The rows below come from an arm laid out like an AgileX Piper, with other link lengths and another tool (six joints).
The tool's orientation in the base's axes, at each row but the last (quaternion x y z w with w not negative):
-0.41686, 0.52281, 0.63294, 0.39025
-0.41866, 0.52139, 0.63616, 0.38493
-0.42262, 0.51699, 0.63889, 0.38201
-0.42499, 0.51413, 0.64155, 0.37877
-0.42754, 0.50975, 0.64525, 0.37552
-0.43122, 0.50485, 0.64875, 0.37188
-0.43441, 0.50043, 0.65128, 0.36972
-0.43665, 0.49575, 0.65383, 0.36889
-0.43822, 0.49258, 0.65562, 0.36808
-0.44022, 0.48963, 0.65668, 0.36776
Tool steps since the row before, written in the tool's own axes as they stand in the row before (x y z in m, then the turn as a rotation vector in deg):
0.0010, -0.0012, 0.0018, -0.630, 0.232, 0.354
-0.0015, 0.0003, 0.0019, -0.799, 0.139, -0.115
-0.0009, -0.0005, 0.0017, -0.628, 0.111, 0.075
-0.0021, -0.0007, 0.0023, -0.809, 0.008, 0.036
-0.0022, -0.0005, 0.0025, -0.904, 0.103, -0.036
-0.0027, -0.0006, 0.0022, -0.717, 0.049, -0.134
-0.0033, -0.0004, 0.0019, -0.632, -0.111, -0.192
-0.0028, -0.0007, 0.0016, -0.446, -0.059, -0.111
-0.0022, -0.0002, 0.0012, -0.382, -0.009, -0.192
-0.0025, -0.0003, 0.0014, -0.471, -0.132, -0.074
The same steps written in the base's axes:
0.0006, 0.0020, -0.0011, -0.039, 0.278, 0.705
0.0000, 0.0017, 0.0017, 0.168, -0.178, 0.782
0.0005, 0.0017, 0.0009, 0.107, 0.022, 0.633
0.0010, 0.0023, 0.0020, 0.272, -0.006, 0.763
0.0008, 0.0024, 0.0022, 0.230, -0.100, 0.875
0.0011, 0.0021, 0.0026, 0.232, -0.175, 0.671
0.0011, 0.0018, 0.0032, 0.360, -0.191, 0.531
0.0013, 0.0016, 0.0026, 0.231, -0.116, 0.384
0.0007, 0.0011, 0.0022, 0.181, -0.203, 0.330
0.0008, 0.0013, 0.0024, 0.298, -0.063, 0.390

